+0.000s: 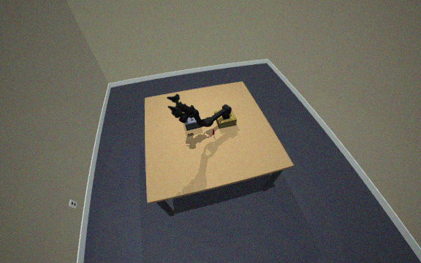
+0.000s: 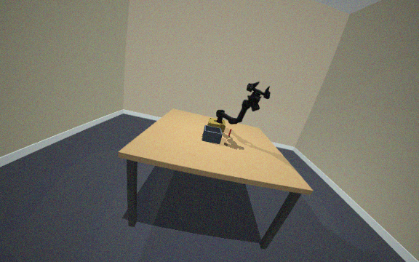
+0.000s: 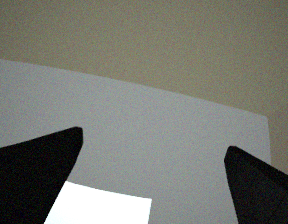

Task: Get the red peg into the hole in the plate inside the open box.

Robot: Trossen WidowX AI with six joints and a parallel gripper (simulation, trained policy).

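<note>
Now: the red peg 36 cm behind my gripper tip, 5 cm to the right of it and 54 cm below it. Round my gripper tip: dark box: 19 cm behind, 25 cm to the right, 55 cm below; then light plate: 19 cm behind, 25 cm to the right, 53 cm below.
</note>
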